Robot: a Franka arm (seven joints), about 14 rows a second.
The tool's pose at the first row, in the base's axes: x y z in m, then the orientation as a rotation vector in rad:
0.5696 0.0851 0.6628 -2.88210 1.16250 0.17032
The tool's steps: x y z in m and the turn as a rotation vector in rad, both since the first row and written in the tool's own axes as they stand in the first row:
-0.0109 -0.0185 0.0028 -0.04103 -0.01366 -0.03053
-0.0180 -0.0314 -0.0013 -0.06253 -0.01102 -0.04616
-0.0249 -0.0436 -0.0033 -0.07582 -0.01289 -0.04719
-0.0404 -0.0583 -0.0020 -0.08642 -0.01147 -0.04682
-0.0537 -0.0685 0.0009 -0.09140 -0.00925 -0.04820
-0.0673 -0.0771 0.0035 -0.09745 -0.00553 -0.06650
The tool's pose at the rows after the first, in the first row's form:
0.5744 0.1061 0.6610 2.92362 -1.12392 -0.21493
0.5786 0.1201 0.6657 2.91374 -1.09198 -0.22185
0.5823 0.1335 0.6683 2.90321 -1.08509 -0.23138
0.5813 0.1549 0.6685 2.89337 -1.08101 -0.23469
0.5786 0.1716 0.6670 2.88929 -1.07673 -0.23395
0.5746 0.1873 0.6658 2.89377 -1.04771 -0.23119

